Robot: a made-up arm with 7 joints. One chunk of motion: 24 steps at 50 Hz.
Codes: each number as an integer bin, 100 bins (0 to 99) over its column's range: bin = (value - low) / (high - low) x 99, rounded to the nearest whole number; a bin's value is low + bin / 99 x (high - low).
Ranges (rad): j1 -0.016..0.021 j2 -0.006..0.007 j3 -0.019..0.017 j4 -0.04..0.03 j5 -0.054..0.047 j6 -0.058..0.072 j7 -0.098..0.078
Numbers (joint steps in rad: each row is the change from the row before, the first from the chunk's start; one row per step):
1: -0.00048 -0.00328 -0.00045 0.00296 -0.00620 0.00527 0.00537
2: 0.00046 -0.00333 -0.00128 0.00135 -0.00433 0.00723 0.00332
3: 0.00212 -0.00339 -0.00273 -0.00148 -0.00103 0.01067 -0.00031
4: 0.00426 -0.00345 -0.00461 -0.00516 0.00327 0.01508 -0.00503
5: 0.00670 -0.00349 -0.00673 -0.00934 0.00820 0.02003 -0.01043
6: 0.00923 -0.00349 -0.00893 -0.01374 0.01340 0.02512 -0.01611
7: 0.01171 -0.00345 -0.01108 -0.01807 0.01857 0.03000 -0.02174
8: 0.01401 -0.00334 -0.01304 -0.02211 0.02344 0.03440 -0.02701
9: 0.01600 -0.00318 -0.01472 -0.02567 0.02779 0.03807 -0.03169
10: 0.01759 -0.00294 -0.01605 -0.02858 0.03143 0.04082 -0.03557
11: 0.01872 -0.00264 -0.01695 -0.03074 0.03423 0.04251 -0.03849
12: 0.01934 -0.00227 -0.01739 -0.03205 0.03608 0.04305 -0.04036
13: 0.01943 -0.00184 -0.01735 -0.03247 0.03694 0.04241 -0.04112
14: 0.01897 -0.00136 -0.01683 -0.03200 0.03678 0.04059 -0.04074
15: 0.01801 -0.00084 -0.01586 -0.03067 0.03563 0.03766 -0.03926
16: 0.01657 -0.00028 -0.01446 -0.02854 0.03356 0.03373 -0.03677
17: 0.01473 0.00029 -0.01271 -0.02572 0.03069 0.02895 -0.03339
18: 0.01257 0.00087 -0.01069 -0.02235 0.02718 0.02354 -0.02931
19: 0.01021 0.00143 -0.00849 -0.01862 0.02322 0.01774 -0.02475
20: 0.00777 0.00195 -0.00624 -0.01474 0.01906 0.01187 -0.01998
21: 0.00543 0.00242 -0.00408 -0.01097 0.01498 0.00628 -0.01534
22: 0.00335 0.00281 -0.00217 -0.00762 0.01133 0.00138 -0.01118
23: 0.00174 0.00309 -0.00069 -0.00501 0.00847 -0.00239 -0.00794
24: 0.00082 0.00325 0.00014 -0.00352 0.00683 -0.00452 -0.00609
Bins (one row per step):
1: 42 21 51 61 47 48 58
2: 44 20 49 58 49 50 57
3: 48 20 45 54 52 52 55
4: 54 19 40 49 56 56 52
5: 61 19 34 43 61 59 49
6: 68 19 28 37 66 63 46
7: 74 19 22 31 71 67 43
8: 80 20 16 25 76 70 40
9: 86 21 12 20 80 73 37
10: 90 23 8 16 84 75 35
11: 93 26 6 13 86 77 33
12: 95 28 4 11 88 77 32
13: 95 32 5 11 89 76 32
14: 94 35 6 11 89 75 32
15: 91 39 9 13 88 73 33
16: 87 44 12 16 86 70 34
17: 82 48 17 20 83 66 36
18: 76 52 23 25 80 62 39
19: 70 57 29 30 76 58 41
20: 64 61 35 36 72 53 44
21: 57 64 41 41 68 49 46
22: 52 67 46 46 64 45 49
23: 47 69 50 49 61 42 51
24: 45 70 53 52 60 41 52

